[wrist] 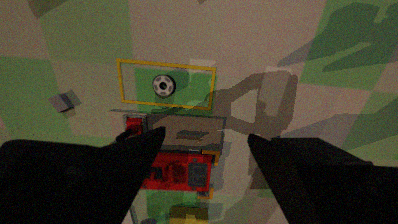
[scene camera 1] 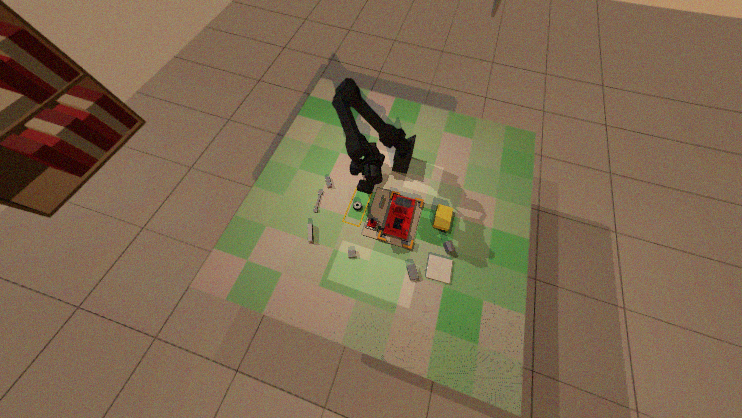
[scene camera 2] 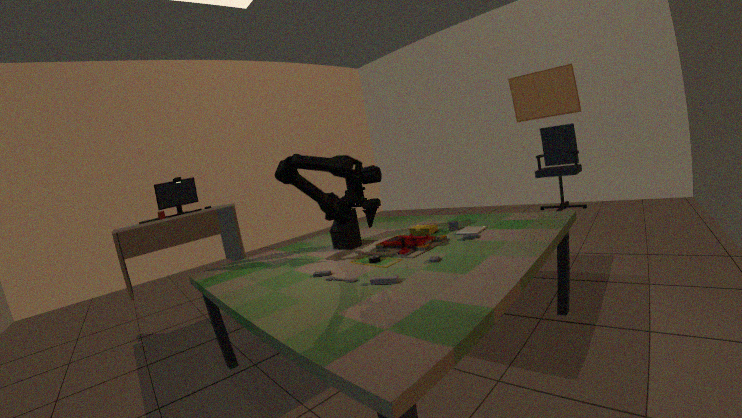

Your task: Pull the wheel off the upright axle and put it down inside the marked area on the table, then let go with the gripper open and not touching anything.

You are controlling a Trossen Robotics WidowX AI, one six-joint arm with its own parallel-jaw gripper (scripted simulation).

My gripper (scene camera 2: 361, 227) is open and holds nothing.
My gripper also shows in the wrist view (wrist: 207, 134).
